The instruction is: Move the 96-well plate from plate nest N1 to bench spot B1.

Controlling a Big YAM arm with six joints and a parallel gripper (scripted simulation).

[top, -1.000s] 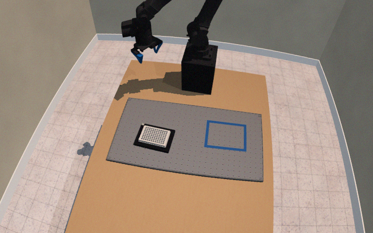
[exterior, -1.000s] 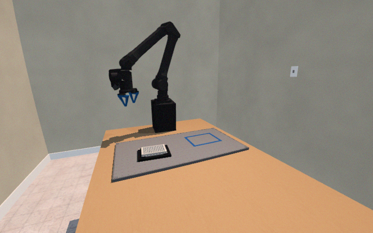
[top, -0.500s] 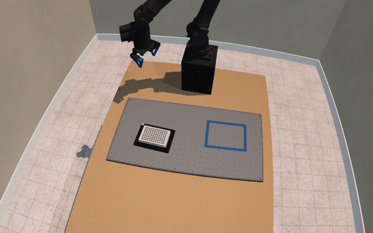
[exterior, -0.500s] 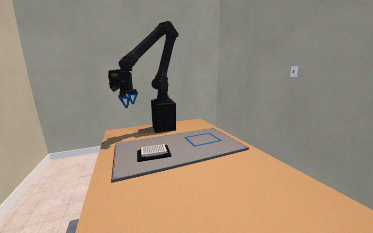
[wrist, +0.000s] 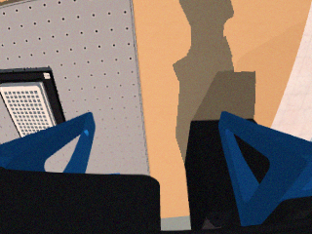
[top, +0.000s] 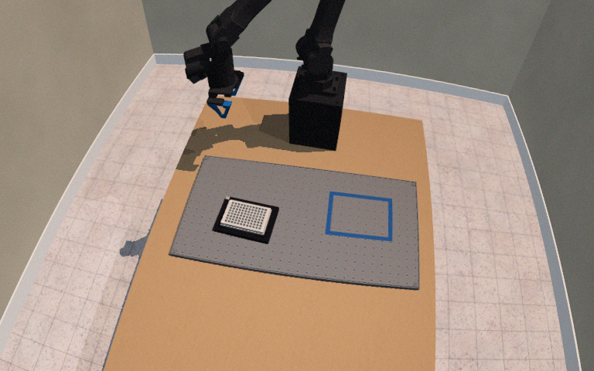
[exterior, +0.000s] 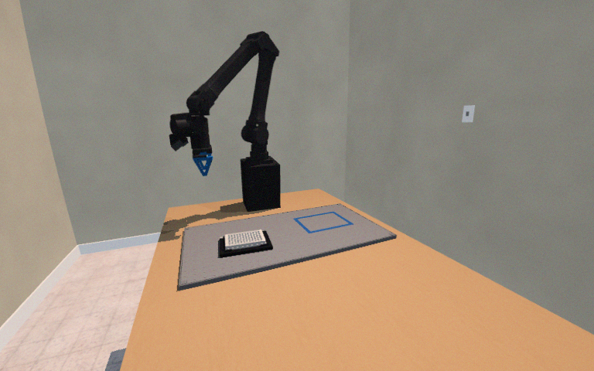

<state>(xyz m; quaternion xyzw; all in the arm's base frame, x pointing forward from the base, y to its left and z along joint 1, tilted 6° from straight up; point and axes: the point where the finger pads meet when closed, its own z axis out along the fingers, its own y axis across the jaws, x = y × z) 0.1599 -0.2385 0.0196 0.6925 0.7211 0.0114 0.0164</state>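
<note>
My gripper is now 240 mm short of the white 96-well plate, 190 mm above it and 120 mm to the right of it. From my hand the other things lie so: black plate nest 240 mm ahead, 210 mm below, 120 mm to the left.
</note>
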